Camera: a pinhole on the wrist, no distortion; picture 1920 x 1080 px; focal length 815.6 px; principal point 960.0 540.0 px. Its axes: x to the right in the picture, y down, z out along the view. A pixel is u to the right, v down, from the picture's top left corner.
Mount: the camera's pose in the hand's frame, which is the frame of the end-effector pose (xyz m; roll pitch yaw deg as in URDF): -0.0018 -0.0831 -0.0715 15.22 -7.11 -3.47
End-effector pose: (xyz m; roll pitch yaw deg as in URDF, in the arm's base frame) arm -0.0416 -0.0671 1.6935 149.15 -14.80 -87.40
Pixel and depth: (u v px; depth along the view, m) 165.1 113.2 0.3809
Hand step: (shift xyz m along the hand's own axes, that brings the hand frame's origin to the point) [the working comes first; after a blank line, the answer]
In the camera's frame: -0.3712 -0.1993 0.3809

-0.4261 -0.3502 0.1953
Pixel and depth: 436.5 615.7 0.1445
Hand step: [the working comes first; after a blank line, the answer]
In the camera's frame: -0.0927 0.0134 0.1445

-0.1128 -0.1014 0.0589
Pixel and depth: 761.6 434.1 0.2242
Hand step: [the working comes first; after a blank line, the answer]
In the camera's frame: -0.0545 -0.0291 0.2242

-0.0869 -0.1650 0.1288
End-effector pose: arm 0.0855 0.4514 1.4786 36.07 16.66 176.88
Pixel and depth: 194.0 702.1 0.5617
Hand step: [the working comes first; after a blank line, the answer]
In the camera's frame: -0.5275 0.1116 0.5617

-0.5973 -0.0868 0.4301
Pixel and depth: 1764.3 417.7 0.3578
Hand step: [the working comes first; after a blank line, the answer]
In the camera's frame: 0.3528 -0.0537 0.3578

0.2980 -0.2472 0.3008
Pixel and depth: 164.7 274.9 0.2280
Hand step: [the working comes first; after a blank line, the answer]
In the camera's frame: -0.2223 -0.0741 0.2280

-0.2547 -0.1994 0.1000
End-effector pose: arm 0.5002 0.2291 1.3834 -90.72 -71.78 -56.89
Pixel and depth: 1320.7 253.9 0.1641
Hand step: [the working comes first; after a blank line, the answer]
In the camera's frame: 0.0726 -0.0576 0.1641

0.0464 -0.1848 0.0796
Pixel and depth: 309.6 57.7 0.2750
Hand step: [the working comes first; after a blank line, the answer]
In the camera's frame: -0.2193 -0.1626 0.2750

-0.2604 -0.2970 0.1223
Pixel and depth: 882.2 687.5 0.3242
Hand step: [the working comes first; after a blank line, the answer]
In the camera's frame: -0.0309 0.0586 0.3242

-0.0747 -0.1073 0.2504
